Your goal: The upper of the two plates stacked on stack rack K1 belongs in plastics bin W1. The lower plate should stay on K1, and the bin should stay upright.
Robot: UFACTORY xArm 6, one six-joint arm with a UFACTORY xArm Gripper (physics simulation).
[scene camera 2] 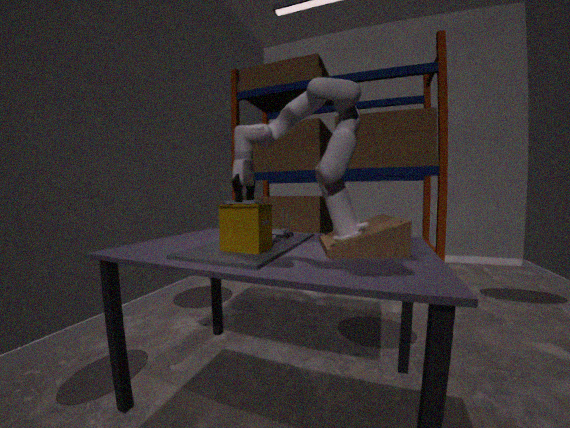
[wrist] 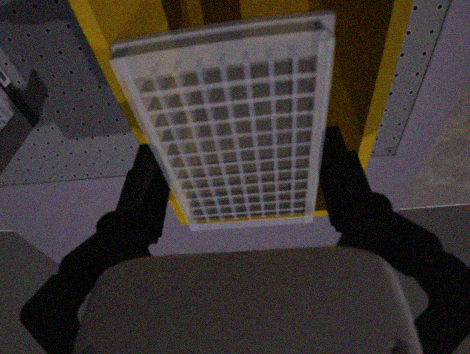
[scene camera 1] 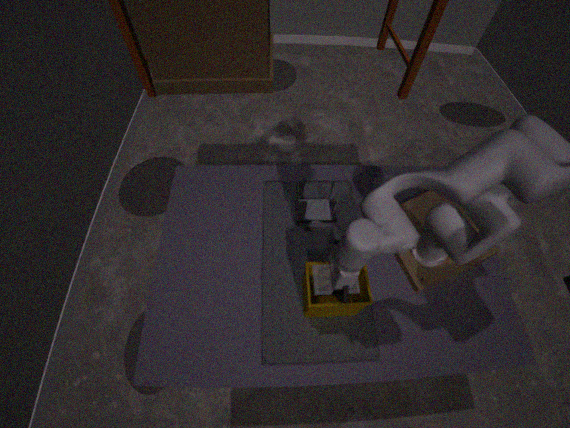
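Seen in the pictures: gripper, fingertip midpoint: point(scene camera 2: 244, 201) point(wrist: 239, 155); arm's base, origin of the base link: point(scene camera 2: 349, 235) point(scene camera 1: 429, 249).
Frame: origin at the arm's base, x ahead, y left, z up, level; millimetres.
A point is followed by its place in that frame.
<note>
My gripper point(scene camera 1: 345, 292) point(scene camera 2: 244, 197) @[x 351, y 222, z 136 mm] point(wrist: 239, 155) @[x 351, y 222, z 136 mm] is shut on a clear gridded plate point(scene camera 1: 322, 280) @[x 387, y 233, z 133 mm] point(scene camera 2: 241, 202) @[x 334, y 260, z 135 mm] point(wrist: 242, 135) @[x 332, y 222, z 143 mm], with one finger on each long side. The plate is roughly level over the opening of the yellow bin point(scene camera 1: 334, 310) @[x 329, y 288, z 42 mm] point(scene camera 2: 244, 228) @[x 301, y 282, z 39 mm] point(wrist: 382, 95) @[x 314, y 287, z 126 mm], about at rim height. In the wrist view it overlaps the bin's left and near rims; whether it touches them I cannot tell. The bin stands upright. Another pale plate point(scene camera 1: 318, 209) @[x 424, y -96, z -19 mm] lies in a dark rack point(scene camera 1: 301, 214) @[x 484, y -42, z 10 mm] behind the bin. A greyer plate-like shape shows just behind that; the K1 label is not readable.
The bin and rack stand on a grey perforated board point(scene camera 1: 282, 340) @[x 465, y 392, z -54 mm] point(scene camera 2: 200, 256) @[x 398, y 411, z -53 mm] on the purple table point(scene camera 1: 210, 280) @[x 754, y 249, z -66 mm] point(scene camera 2: 350, 280) @[x -126, y 338, z -66 mm]. The arm's wooden wedge base point(scene camera 1: 417, 272) @[x 36, y 85, z -26 mm] point(scene camera 2: 382, 242) @[x -142, y 46, z -10 mm] is to the right. A tall shelf unit point(scene camera 2: 442, 150) stands behind the table.
</note>
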